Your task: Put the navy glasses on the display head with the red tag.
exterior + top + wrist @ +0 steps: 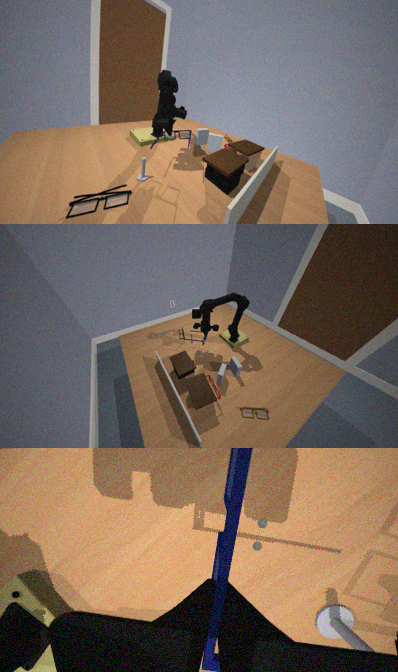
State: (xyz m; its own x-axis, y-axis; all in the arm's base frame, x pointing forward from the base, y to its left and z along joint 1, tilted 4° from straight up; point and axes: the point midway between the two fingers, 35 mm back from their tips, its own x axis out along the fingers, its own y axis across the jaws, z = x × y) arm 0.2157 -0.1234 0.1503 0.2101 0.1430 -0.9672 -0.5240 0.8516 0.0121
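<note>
My gripper tip is now 250 mm short of the dark head, 80 mm above it and 60 mm to the right of it. From my gripper tip the other things lie so: grey post 150 mm to the right, 110 mm below, 20 mm ahead; long white panel 410 mm ahead, 130 mm to the left, 80 mm below; pale head 290 mm ahead, 270 mm to the left, 80 mm below.
</note>
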